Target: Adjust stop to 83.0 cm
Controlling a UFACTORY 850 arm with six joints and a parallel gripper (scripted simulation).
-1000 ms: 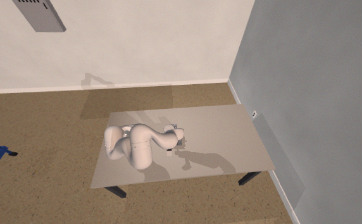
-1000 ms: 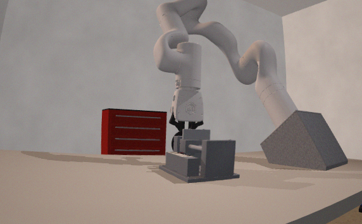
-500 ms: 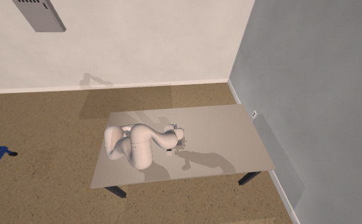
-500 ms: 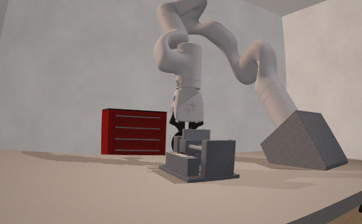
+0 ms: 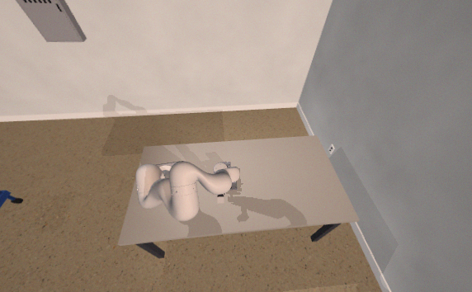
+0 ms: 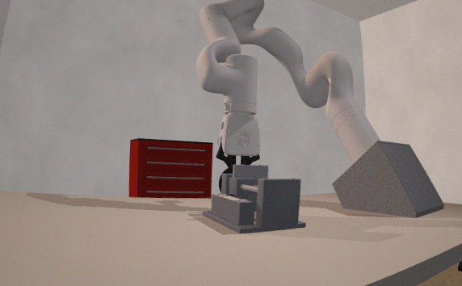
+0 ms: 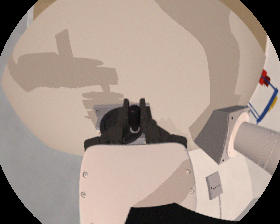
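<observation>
The handwheel lies 10 mm ahead of my hand, 20 mm to the left of it and 10 mm below it.
</observation>
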